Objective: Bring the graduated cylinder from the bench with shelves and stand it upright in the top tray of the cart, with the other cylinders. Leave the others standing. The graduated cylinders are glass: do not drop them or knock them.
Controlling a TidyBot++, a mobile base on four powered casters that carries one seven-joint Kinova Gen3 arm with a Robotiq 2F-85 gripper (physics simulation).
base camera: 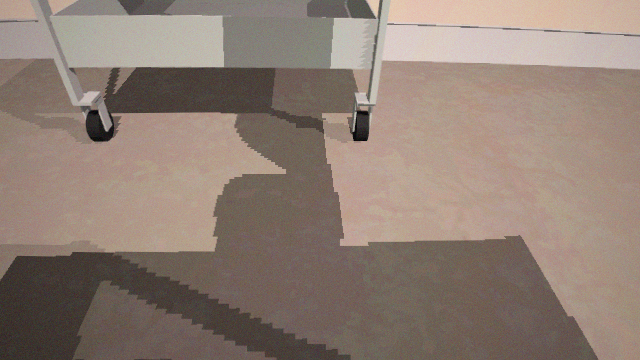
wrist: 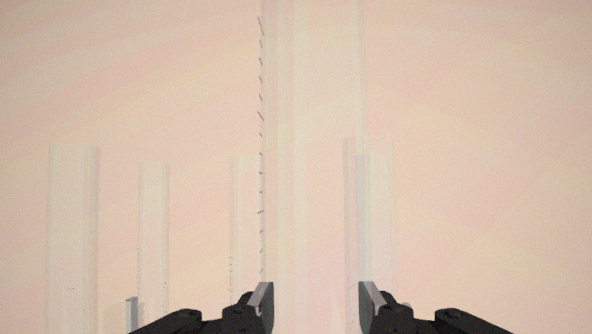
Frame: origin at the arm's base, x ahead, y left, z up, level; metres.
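Seen in the pictures: gripper, fingertip midpoint: [wrist: 316, 301].
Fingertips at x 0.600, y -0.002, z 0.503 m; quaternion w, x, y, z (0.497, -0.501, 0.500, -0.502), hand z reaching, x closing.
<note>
A point is followed by its place in that frame.
My gripper [wrist: 316, 301] {x 0.600, y -0.002, z 0.503 m} is shut on a clear graduated cylinder [wrist: 312, 150] {x 0.544, y -0.001, z 0.572 m}, which stands upright between the fingers in the wrist view, with dark tick marks down its left side. Other clear cylinders stand upright beyond it: a wide one [wrist: 73, 225] {x 0.701, y 0.209, z 0.529 m} at far left, a narrow one [wrist: 154, 225] {x 0.868, y 0.218, z 0.512 m}, another [wrist: 245, 215] {x 0.810, y 0.078, z 0.530 m} partly behind the held one, and overlapping ones [wrist: 381, 215] {x 0.688, y -0.054, z 0.538 m} at right. Their bases are hidden. The cart [base camera: 150, 42] {x 0.614, y 0.180, z -0.231 m} shows in the base camera view by its lower tray, legs and casters; its top tray does not show there.
Two black casters [base camera: 100, 125] {x 0.616, y 0.290, z -0.361 m} [base camera: 361, 125] {x 0.598, y -0.119, z -0.357 m} of the cart rest on the floor ahead. A pale wall with a white baseboard [base camera: 500, 47] {x 0.948, y -0.524, z -0.355 m} runs behind the cart. A small grey upright piece [wrist: 131, 314] {x 0.939, y 0.293, z 0.361 m} shows at lower left in the wrist view. Dark shadows cross the floor.
</note>
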